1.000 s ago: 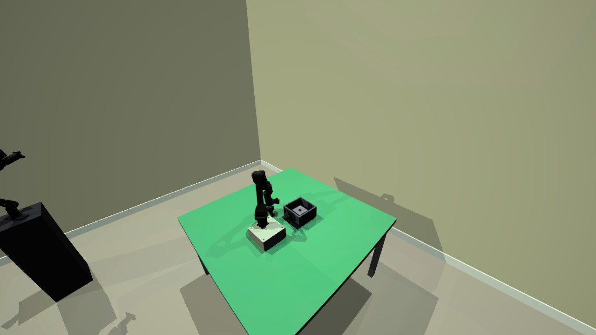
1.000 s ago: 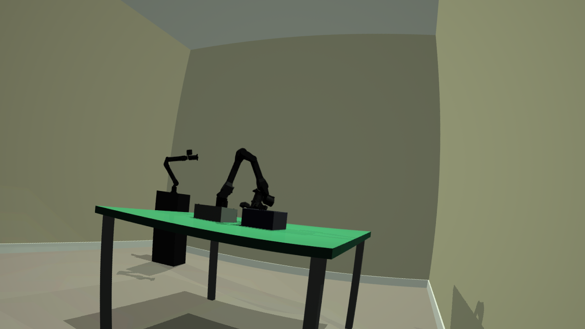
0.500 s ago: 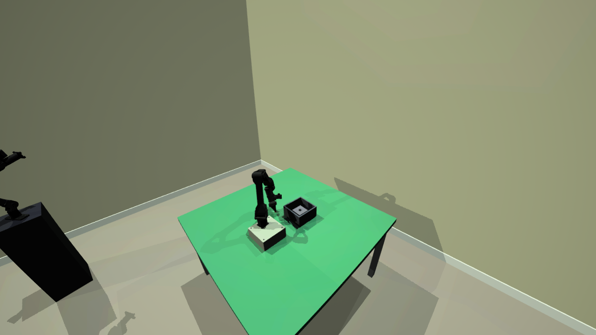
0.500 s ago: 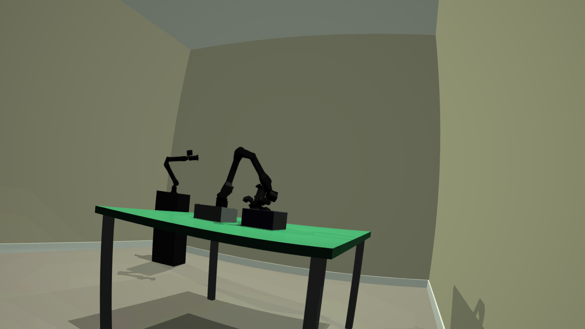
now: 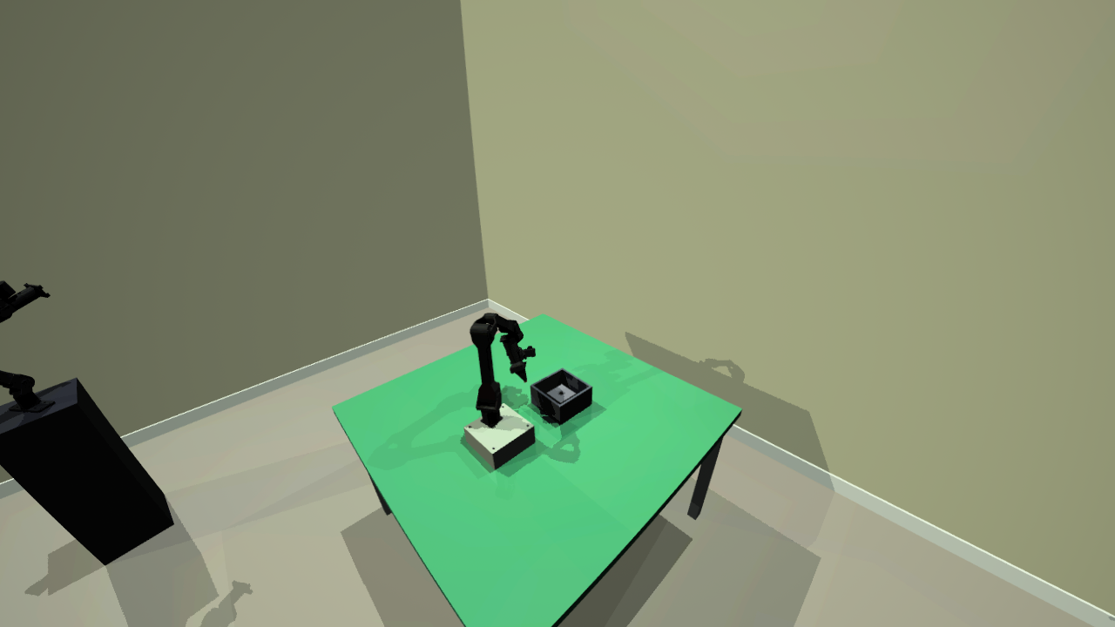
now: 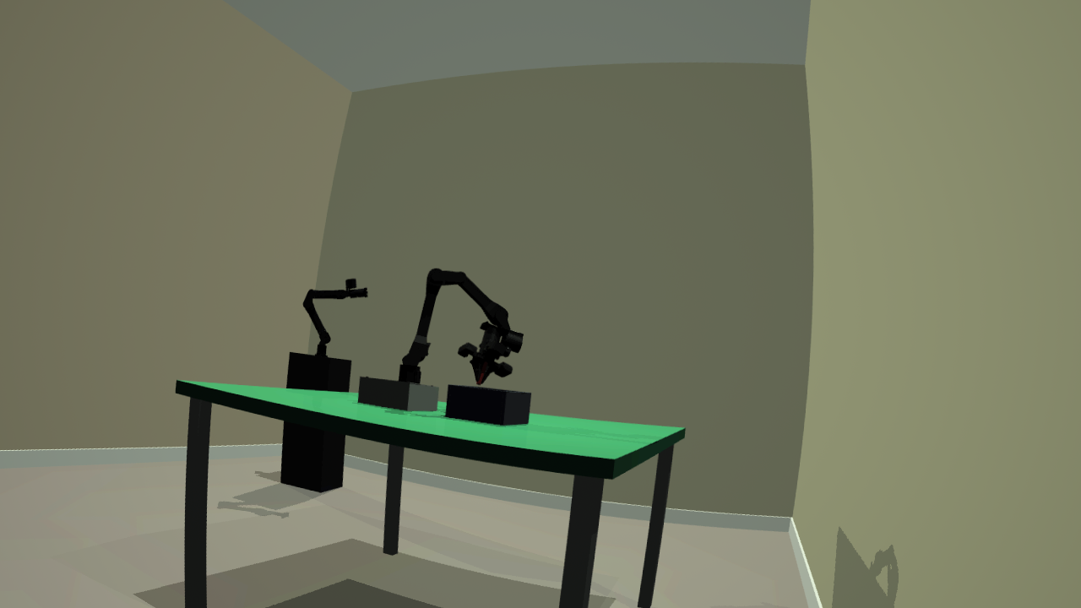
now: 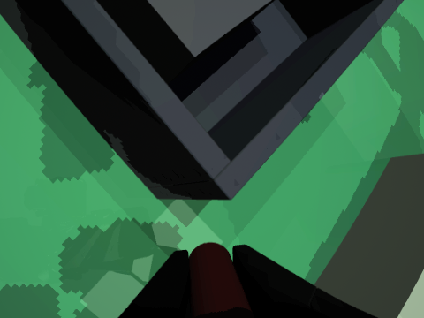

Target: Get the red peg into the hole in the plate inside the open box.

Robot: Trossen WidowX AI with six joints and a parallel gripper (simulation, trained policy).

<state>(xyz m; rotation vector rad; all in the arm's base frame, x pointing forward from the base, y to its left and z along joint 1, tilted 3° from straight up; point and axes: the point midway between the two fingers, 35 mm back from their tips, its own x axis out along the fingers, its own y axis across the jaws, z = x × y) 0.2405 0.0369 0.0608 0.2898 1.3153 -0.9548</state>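
Now: the grey plate 140 mm to the right of my gripper tip, 70 mm below it and 70 mm ahead of it. Round my gripper tip: dark box (140 mm to the right, 90 mm below, 70 mm ahead); then red peg (30 mm above, 10 mm to the left).
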